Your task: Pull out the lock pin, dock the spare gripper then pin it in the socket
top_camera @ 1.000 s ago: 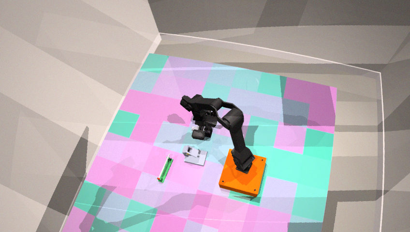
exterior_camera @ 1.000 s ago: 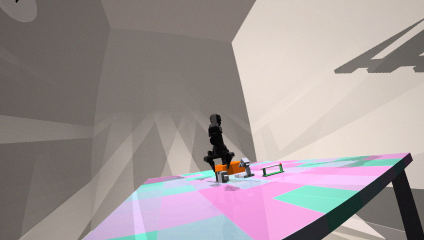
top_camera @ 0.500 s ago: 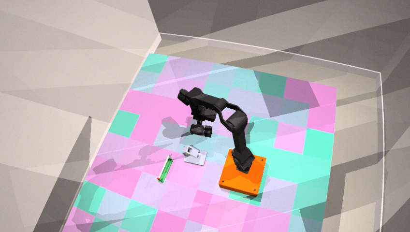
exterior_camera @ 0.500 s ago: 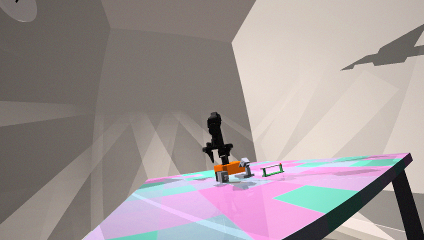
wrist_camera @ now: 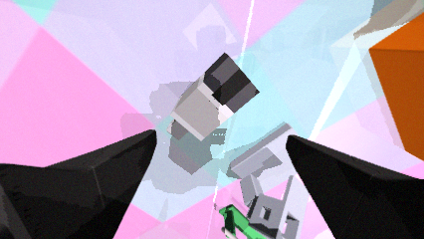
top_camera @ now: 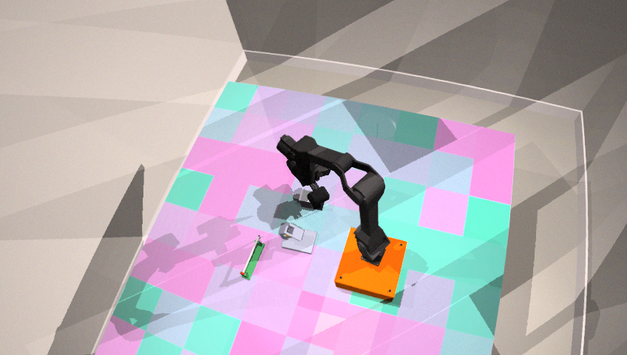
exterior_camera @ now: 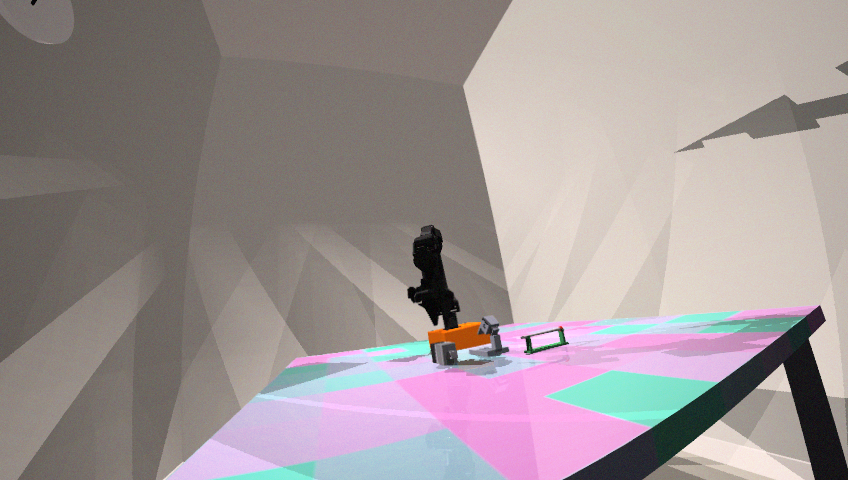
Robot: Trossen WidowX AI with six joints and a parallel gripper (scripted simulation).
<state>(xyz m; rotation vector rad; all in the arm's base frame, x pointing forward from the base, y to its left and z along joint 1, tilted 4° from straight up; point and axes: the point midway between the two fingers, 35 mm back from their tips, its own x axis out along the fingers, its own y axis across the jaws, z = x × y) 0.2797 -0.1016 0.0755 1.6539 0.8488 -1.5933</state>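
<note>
My gripper tip is 8 cm above the spare gripper and 2 cm short of it. Round my gripper tip: grey mount 15 cm to the left, 6 cm below; then green rack 28 cm to the left, 10 cm ahead, 9 cm below.
</note>
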